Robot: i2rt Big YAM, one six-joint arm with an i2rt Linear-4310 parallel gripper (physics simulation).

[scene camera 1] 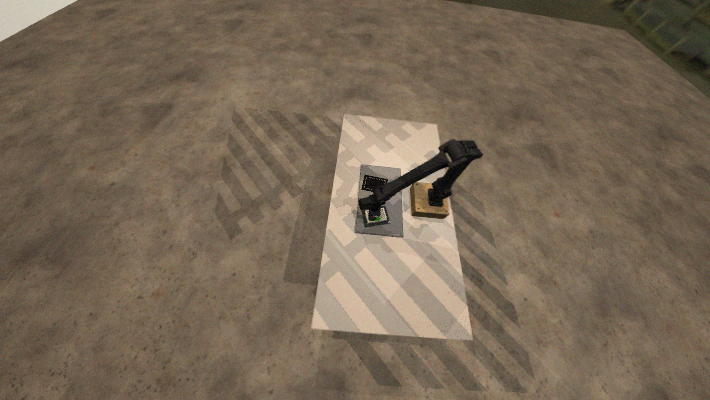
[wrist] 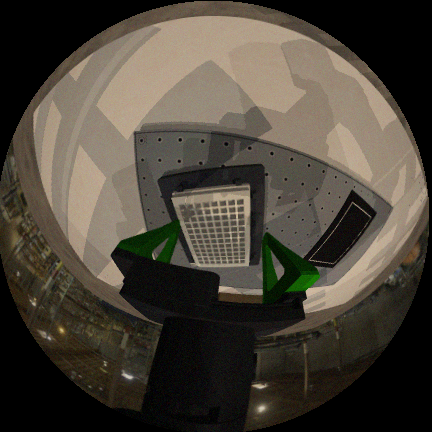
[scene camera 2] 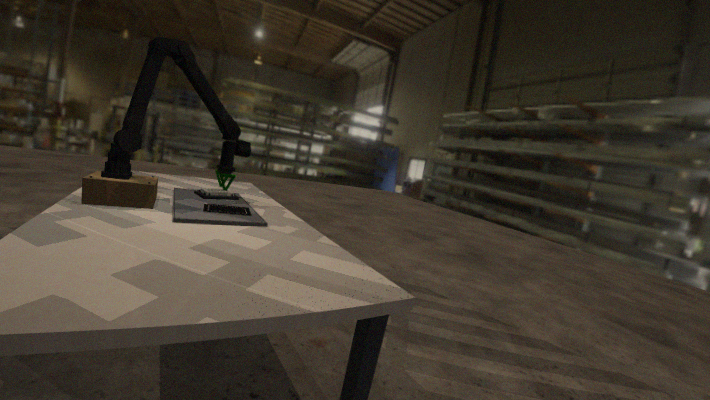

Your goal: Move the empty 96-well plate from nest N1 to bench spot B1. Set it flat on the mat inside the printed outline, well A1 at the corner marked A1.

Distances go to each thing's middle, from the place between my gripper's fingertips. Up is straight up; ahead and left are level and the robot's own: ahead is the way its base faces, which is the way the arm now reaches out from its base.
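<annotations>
White well plate (wrist: 215,220): 20 mm behind my hand, 20 mm below it.
</annotations>
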